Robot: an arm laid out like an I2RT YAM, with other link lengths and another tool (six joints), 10 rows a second.
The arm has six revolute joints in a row. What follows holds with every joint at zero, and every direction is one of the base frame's. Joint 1 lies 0.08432 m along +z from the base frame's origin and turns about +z. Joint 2 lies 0.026 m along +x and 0.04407 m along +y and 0.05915 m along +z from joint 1 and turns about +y. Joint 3 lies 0.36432 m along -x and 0.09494 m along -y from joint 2 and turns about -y. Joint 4 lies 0.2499 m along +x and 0.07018 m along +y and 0.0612 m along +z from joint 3 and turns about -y. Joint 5 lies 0.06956 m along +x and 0.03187 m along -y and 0.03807 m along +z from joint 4 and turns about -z. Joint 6 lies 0.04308 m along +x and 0.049 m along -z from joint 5 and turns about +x. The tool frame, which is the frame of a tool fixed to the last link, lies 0.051 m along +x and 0.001 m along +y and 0.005 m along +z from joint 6; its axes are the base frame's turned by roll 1.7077, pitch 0.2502 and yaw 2.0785 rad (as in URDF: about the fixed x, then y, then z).
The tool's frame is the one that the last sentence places.
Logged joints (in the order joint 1, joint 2, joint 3, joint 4, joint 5, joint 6), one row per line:
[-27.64, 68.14, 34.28, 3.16, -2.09, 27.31]
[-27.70, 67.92, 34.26, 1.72, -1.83, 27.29]
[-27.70, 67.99, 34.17, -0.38, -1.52, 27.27]
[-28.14, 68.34, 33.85, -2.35, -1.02, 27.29]
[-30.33, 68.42, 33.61, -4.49, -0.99, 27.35]
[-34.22, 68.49, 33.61, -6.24, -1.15, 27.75]
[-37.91, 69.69, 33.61, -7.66, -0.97, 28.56]
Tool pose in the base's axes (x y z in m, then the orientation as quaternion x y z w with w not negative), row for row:
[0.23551, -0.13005, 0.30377, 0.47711, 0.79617, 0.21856, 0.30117]
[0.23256, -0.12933, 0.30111, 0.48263, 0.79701, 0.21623, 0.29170]
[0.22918, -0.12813, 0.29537, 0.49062, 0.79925, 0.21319, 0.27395]
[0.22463, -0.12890, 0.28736, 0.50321, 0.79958, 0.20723, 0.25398]
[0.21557, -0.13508, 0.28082, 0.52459, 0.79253, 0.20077, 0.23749]
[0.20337, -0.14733, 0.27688, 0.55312, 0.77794, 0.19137, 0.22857]
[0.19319, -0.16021, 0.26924, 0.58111, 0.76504, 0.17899, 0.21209]
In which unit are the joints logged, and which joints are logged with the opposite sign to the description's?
The joints are logged in degrees. Opposite sign: joint 6.
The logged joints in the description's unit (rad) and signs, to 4 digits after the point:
[-0.4824, 1.1893, 0.5983, 0.0552, -0.0365, -0.4766]
[-0.4835, 1.1854, 0.5979, 0.0300, -0.0319, -0.4763]
[-0.4835, 1.1866, 0.5964, -0.0066, -0.0265, -0.4760]
[-0.4911, 1.1928, 0.5908, -0.0410, -0.0178, -0.4763]
[-0.5294, 1.1942, 0.5866, -0.0784, -0.0173, -0.4773]
[-0.5973, 1.1954, 0.5866, -0.1089, -0.0201, -0.4843]
[-0.6617, 1.2163, 0.5866, -0.1337, -0.0169, -0.4985]

